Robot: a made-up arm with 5 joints.
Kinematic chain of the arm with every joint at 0, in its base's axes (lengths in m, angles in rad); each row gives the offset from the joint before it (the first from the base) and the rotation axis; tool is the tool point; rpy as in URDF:
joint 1: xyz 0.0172 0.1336 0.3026 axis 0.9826 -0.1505 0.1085
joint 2: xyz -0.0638 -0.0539 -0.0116 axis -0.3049 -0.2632 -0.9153
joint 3: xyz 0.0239 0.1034 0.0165 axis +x
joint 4: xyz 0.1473 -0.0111 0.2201 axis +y
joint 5: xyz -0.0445 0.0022 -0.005 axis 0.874 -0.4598 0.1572
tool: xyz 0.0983 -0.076 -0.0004 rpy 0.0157 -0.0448 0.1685
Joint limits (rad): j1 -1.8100..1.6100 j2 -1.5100..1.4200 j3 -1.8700..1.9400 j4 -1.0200..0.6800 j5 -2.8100..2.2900
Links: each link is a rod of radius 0.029 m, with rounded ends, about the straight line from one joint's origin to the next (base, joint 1, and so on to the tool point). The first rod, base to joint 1, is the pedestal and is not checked.
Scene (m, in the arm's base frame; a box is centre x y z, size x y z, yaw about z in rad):
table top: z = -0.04
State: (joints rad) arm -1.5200 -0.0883 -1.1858 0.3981 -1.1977
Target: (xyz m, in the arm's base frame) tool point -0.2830 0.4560 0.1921
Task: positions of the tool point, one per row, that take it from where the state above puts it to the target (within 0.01 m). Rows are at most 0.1 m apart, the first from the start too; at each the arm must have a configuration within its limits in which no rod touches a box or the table.
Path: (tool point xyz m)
1: 0.1532 0.2995 0.0491
2: 0.1138 0.3174 0.0367
3: 0.0728 0.3360 0.0294
4: 0.0296 0.3554 0.0267
5: -0.0168 0.3760 0.0292
6: -0.0671 0.3975 0.0386
7: -0.1212 0.4187 0.0577
8: -0.1774 0.4376 0.0889
9: -0.2327 0.4511 0.1339
10: -0.2830 0.4560 0.1921

